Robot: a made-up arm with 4 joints. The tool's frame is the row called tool. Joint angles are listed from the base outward.
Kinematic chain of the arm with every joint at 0, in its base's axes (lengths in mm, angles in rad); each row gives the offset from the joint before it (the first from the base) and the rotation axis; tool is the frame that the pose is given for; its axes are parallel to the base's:
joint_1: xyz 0 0 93.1 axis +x
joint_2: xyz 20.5 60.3 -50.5 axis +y
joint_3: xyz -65 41.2 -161.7 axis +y
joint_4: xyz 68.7 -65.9 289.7 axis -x
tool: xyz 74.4 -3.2 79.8
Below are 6 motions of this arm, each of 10 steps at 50 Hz.
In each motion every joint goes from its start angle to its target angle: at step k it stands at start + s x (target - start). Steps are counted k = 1, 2, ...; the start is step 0. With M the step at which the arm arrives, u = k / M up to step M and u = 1 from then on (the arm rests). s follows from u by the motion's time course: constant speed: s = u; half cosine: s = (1 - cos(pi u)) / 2; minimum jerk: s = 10 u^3 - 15 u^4 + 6 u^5.
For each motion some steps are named. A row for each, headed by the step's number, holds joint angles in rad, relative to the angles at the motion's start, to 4 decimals.
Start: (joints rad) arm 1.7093 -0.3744 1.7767 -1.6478
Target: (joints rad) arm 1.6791 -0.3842 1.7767 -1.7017
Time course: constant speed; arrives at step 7
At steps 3, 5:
3: -0.0129 -0.0042 0.0000 -0.0231
5: -0.0216 -0.0070 0.0000 -0.0385

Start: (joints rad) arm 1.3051 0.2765 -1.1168 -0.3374
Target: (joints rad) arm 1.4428 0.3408 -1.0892 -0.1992
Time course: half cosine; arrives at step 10
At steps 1, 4, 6, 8, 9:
1: 0.0034 0.0016 0.0007 0.0034
4: 0.0476 0.0222 0.0095 0.0477
6: 0.0901 0.0421 0.0181 0.0905
8: 0.1246 0.0582 0.0250 0.1250
9: 0.1343 0.0627 0.0269 0.1348

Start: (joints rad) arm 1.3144 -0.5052 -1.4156 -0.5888
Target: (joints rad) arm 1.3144 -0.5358 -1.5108 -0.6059
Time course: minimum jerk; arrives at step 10
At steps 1, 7, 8, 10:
1: 0.0000 -0.0003 -0.0008 -0.0001
7: 0.0000 -0.0256 -0.0797 -0.0143
8: 0.0000 -0.0288 -0.0897 -0.0161
10: 0.0000 -0.0306 -0.0952 -0.0171

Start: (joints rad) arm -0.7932 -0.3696 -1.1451 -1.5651
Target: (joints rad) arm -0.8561 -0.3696 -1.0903 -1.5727
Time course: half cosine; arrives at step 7
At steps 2, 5, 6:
2: -0.0118 0.0000 0.0103 -0.0014
5: -0.0511 0.0000 0.0445 -0.0062
6: -0.0598 0.0000 0.0521 -0.0072

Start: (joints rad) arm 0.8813 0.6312 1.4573 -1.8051
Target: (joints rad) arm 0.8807 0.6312 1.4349 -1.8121
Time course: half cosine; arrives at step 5
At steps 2, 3, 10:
2: -0.0002 0.0000 -0.0077 -0.0024
3: -0.0004 0.0000 -0.0147 -0.0046
10: -0.0006 0.0000 -0.0224 -0.0070

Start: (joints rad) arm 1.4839 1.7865 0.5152 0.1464
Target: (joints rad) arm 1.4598 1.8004 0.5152 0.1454
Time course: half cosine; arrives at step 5
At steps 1, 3, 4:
1: -0.0023 0.0013 0.0000 -0.0001
3: -0.0158 0.0091 0.0000 -0.0007
4: -0.0218 0.0126 0.0000 -0.0009

